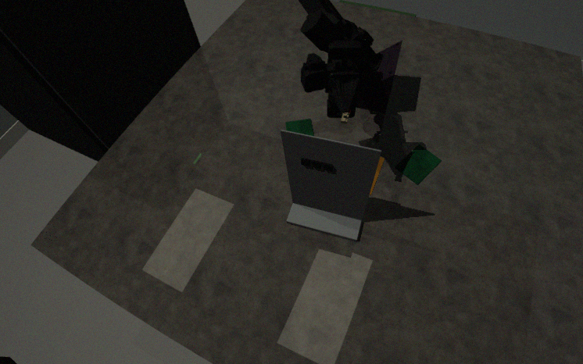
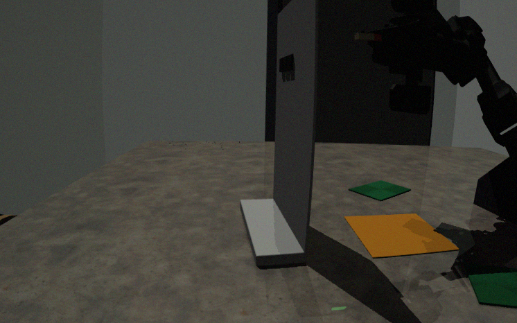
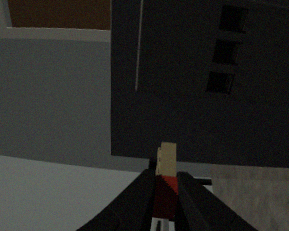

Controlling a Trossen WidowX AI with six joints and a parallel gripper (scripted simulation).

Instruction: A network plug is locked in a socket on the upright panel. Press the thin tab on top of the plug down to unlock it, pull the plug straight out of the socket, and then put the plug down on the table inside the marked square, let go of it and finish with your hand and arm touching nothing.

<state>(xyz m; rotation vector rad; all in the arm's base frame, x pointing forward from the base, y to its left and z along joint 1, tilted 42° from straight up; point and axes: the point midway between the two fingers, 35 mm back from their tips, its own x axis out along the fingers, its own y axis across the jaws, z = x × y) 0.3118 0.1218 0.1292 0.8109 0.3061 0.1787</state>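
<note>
My gripper tip is now 5 cm past the orange square, 3 cm to the right of it and 25 cm above it. The rest, counted from my gripper tip: network plug (right at my gripper tip); then upright panel (10 cm ahead, 1 cm to the right, 12 cm below).
</note>
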